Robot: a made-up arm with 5 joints.
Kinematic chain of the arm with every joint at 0, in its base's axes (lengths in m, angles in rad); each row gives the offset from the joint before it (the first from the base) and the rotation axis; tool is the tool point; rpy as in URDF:
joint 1: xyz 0 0 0.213 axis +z
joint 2: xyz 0 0 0 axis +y
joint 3: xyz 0.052 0 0.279 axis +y
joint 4: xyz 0.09 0 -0.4 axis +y
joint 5: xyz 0.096 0 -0.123 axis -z
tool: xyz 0 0 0 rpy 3.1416 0 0
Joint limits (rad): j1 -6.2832..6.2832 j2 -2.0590..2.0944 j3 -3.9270..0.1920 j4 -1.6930..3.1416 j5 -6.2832..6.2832
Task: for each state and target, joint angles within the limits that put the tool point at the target. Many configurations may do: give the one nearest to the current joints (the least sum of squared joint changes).
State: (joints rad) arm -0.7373 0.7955 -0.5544 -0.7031 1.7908
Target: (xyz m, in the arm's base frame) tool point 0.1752 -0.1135 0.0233
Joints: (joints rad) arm -0.5748 0.4063 0.0682 -1.1988 1.7908
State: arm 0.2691 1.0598 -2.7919 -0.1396 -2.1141
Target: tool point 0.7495 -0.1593 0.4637
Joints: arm -0.2094 1.2524 -2.7997 -0.3707 -2.1141
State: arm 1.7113 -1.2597 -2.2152 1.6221 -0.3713
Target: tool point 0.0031 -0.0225 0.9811
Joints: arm 1.7077 -0.6648 -2.2691 1.2747 -0.3713
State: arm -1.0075 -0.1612 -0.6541 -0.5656 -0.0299
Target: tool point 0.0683 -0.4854 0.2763
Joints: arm -1.4310 -0.0901 -0.5607 -0.5463 -0.0299
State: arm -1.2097 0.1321 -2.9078 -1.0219 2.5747
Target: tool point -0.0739 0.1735 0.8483
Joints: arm -1.1681 -0.0051 -3.1351 -1.1958 2.5747
